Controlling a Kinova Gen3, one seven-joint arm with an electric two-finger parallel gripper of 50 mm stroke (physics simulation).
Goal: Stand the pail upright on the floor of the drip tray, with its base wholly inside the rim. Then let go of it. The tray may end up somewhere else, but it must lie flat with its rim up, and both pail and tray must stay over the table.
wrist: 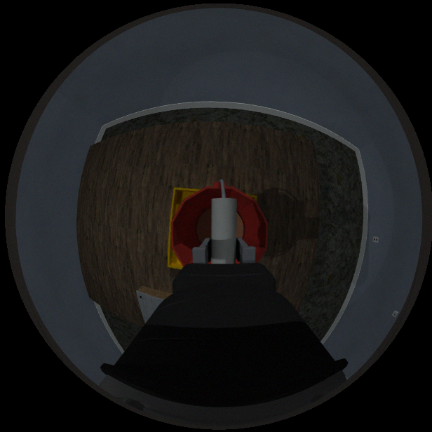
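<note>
A red pail (256, 227), open at the top, is seen from above in the wrist view, with a thick pale grip on its thin wire handle. My gripper (223, 245) is shut on this pale grip, one finger on each side, and the pail hangs upright below it. The yellow drip tray (171, 240) lies flat beneath the pail. Its left rim and parts of its far rim show; the pail and my gripper hide most of the rest. The height of the pail's base over the tray cannot be seen.
The tray lies on a brown wooden table (130, 200). A pale block-like object (152, 304) with a tan top stands at the lower left, partly hidden by the gripper body. A dark shadow falls on the table right of the pail. The table's right edge runs beyond it.
</note>
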